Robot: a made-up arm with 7 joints. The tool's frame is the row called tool. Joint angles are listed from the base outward.
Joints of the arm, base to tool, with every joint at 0 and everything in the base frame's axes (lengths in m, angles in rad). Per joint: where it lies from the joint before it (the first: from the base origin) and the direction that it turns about. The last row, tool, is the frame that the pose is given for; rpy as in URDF.
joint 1: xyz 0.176 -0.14 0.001 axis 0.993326 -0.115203 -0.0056
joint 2: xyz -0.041 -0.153 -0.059 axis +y
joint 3: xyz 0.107 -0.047 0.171 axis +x
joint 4: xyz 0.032 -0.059 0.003 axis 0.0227 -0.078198 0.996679
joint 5: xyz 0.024 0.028 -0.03 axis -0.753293 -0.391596 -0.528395
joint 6: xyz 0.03 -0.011 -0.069 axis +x
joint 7: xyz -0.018 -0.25 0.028 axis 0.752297 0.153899 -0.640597
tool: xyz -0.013 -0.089 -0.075 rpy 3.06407 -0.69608 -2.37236
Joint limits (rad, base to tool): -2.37..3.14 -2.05..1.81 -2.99..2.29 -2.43..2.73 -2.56..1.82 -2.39..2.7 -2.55..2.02
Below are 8 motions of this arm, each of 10 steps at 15 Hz.
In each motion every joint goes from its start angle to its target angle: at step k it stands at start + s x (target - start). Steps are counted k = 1, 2, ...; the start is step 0. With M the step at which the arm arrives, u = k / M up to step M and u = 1 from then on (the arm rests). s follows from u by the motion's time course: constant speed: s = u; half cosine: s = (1 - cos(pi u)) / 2; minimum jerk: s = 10 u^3 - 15 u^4 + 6 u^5.
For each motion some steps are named. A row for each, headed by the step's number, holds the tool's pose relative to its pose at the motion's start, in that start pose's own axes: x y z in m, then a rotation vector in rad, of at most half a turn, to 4 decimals.
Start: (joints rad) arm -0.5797 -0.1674 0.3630 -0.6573 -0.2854 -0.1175 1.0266
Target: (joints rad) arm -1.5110 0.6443 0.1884 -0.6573 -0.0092 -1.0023 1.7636
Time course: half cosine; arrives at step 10
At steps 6, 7, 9, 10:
6: 0.0139 0.3707 -0.0316 0.8097 -0.5054 1.0615
7: -0.0260 0.4226 -0.0016 1.0096 -0.6505 1.2449
9: -0.0862 0.4595 0.0377 1.2843 -0.8419 1.4611
10: -0.0943 0.4620 0.0423 1.3224 -0.8673 1.4885

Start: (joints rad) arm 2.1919 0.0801 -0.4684 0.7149 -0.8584 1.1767 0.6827
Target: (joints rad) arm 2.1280 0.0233 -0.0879 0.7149 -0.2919 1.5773 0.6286
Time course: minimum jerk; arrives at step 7
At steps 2, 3, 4, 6, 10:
2: -0.0180 -0.0081 -0.0145 0.0495 -0.0017 -0.0589
3: -0.0486 -0.0177 -0.0372 0.1241 -0.0022 -0.1549
4: -0.0887 -0.0236 -0.0643 0.2096 0.0011 -0.2760
6: -0.1463 -0.0212 -0.0982 0.3159 0.0119 -0.4444
10: -0.1504 -0.0206 -0.1004 0.3228 0.0129 -0.4561

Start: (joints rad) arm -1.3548 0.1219 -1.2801 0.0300 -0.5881 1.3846 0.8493
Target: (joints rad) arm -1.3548 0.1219 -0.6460 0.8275 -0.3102 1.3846 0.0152
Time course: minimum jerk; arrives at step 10
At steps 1, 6, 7, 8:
1: 0.0002 -0.0012 0.0001 0.0020 0.0082 0.0004
6: -0.0373 -0.0959 -0.0108 0.2234 0.6991 -0.2047
7: -0.0656 -0.1172 -0.0130 0.2936 0.8503 -0.3199
8: -0.0895 -0.1306 -0.0126 0.3458 0.9471 -0.4126

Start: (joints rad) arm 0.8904 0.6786 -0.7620 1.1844 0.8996 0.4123 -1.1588
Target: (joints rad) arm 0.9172 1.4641 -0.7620 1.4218 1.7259 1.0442 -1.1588
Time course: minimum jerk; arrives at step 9
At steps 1, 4, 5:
1: -0.0048 0.0003 0.0012 -0.0008 -0.0091 0.0035
4: -0.1749 0.0115 0.0175 -0.0449 -0.3221 0.1290
5: -0.2693 0.0192 0.0048 -0.0828 -0.4963 0.2008

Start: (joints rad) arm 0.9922 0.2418 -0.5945 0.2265 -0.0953 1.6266 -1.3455
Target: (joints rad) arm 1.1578 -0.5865 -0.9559 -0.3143 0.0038 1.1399 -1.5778
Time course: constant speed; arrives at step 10
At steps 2, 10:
2: 0.0774 -0.0555 -0.0495 0.2638 0.1675 0.1500
10: 0.3462 0.1259 -0.2751 0.9050 0.8997 1.0555

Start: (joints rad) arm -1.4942 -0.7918 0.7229 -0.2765 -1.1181 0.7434 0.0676
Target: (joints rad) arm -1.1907 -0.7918 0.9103 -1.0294 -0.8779 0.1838 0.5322
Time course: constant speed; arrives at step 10
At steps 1, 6, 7, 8, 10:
1: 0.0006 -0.0038 -0.0148 0.0436 -0.0734 0.0265
6: 0.0227 0.0110 -0.0494 0.1535 -0.5067 0.1821
7: 0.0283 0.0186 -0.0472 0.1521 -0.6032 0.2157
8: 0.0331 0.0273 -0.0420 0.1423 -0.7018 0.2495
10: 0.0392 0.0472 -0.0241 0.0977 -0.9026 0.3173

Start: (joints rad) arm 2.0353 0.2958 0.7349 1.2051 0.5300 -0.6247 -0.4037
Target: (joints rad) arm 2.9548 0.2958 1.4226 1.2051 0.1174 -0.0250 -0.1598
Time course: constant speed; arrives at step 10
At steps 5, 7, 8, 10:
5: -0.3191 0.2096 0.0539 -0.6062 -0.9916 0.1669
7: -0.4360 0.2362 -0.0281 -0.7619 -1.4238 0.2407
8: -0.4794 0.2325 -0.0822 -0.8155 -1.6459 0.2803
10: -0.5259 0.1941 -0.1985 -0.8631 -2.0989 0.3671

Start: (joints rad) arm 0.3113 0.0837 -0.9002 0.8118 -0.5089 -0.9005 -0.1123
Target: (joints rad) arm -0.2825 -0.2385 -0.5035 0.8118 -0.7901 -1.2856 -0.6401
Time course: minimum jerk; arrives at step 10
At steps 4, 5, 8, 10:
4: 0.0893 -0.0068 -0.0512 0.1996 0.1898 0.0081
5: 0.1367 -0.0131 -0.0922 0.3258 0.3009 0.0093
8: 0.2300 -0.0285 -0.2224 0.6670 0.5713 0.0009
10: 0.2393 -0.0300 -0.2422 0.7155 0.6064 -0.0014

